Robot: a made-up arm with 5 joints. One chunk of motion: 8 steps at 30 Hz.
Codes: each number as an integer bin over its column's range. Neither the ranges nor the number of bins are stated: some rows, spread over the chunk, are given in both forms.
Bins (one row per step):
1: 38 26 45 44 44
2: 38 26 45 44 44
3: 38 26 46 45 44
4: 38 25 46 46 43
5: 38 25 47 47 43
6: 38 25 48 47 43
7: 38 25 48 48 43
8: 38 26 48 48 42
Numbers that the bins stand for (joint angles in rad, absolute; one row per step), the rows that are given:
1: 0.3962 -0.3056 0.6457 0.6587 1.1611
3: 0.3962 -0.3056 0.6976 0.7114 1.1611
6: 0.3962 -0.3611 0.8014 0.8168 1.0722
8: 0.3962 -0.3056 0.8014 0.8695 0.9833
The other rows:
2: 0.3962 -0.3056 0.6457 0.6587 1.1611
4: 0.3962 -0.3611 0.6976 0.7641 1.0722
5: 0.3962 -0.3611 0.7495 0.8168 1.0722
7: 0.3962 -0.3611 0.8014 0.8695 1.0722

